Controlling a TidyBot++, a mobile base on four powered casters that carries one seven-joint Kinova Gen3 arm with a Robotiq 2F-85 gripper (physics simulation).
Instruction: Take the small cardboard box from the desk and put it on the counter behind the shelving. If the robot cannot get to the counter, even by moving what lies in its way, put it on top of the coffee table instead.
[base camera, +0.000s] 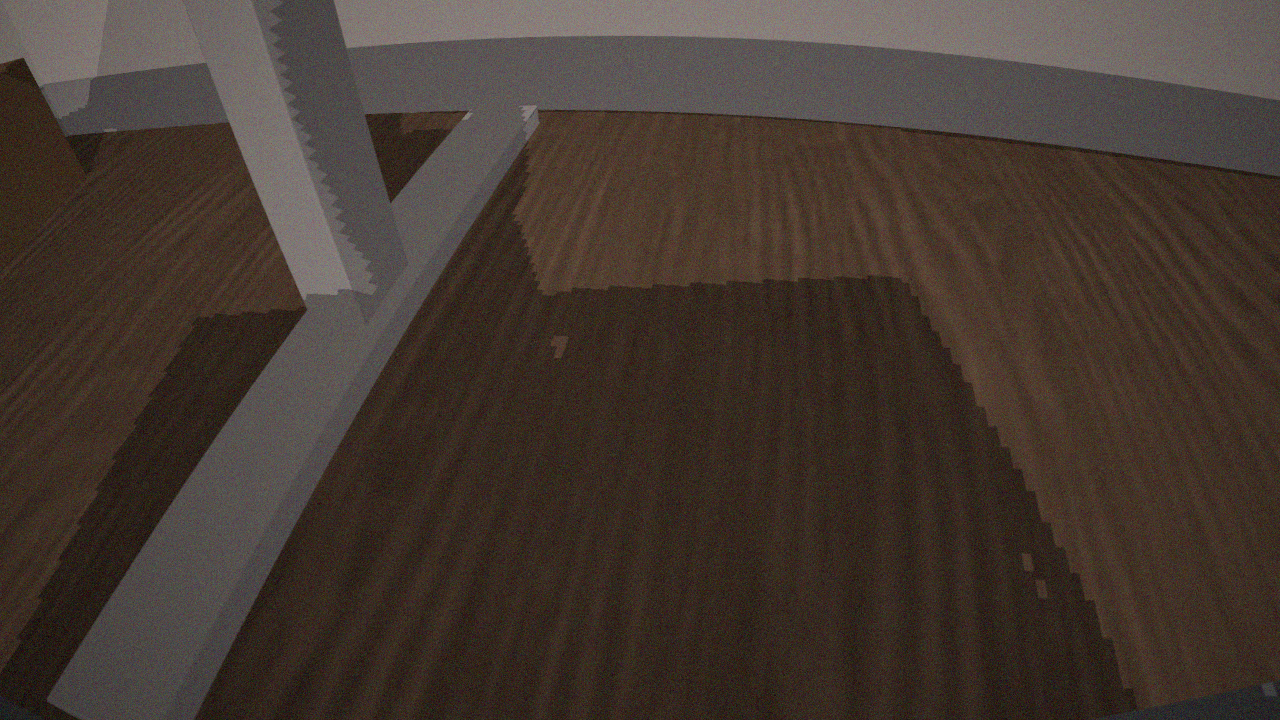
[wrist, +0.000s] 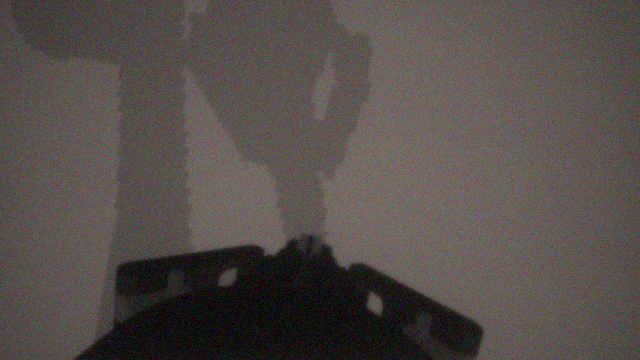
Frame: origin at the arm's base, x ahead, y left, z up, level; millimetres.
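Seen in the pictures: gripper, fingertip midpoint: (wrist: 309, 249).
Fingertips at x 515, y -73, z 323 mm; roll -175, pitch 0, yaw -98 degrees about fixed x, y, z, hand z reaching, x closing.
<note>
Pixels of each thing's top centre, then the offset from my fingertips to it. "spot": a spot on its surface instead. Level surfaces: height alone.
- grey leg at a spot on its surface: (base camera: 313, 161) spot: 560 mm down, 31 mm back, 282 mm left
- brown object at a spot on its surface: (base camera: 31, 170) spot: 658 mm down, 273 mm ahead, 845 mm left
- wooden floor at its surface level: 720 mm down
My gripper (wrist: 309, 249) is shut, its two black fingertips together at the lower middle of the wrist view, with nothing between them. Behind it is a plain pale wall (wrist: 500, 150), on which a grey shadow of the arm and gripper falls and meets the fingertips. A grey leg (base camera: 313, 161) on a long flat foot (base camera: 241, 447) stands at the left of the base camera view; it looks like a desk's leg, but its top is out of view. The small cardboard box, the counter, the shelving and the coffee table cannot be made out in either view.
The foot runs from the lower left up towards a grey baseboard (base camera: 671, 76) along the wall. A brown object (base camera: 31, 170) shows in part at the far left edge. A broad shadow lies on the wooden floor (base camera: 1029, 313). A dark edge (base camera: 1226, 703) shows at the bottom right.
</note>
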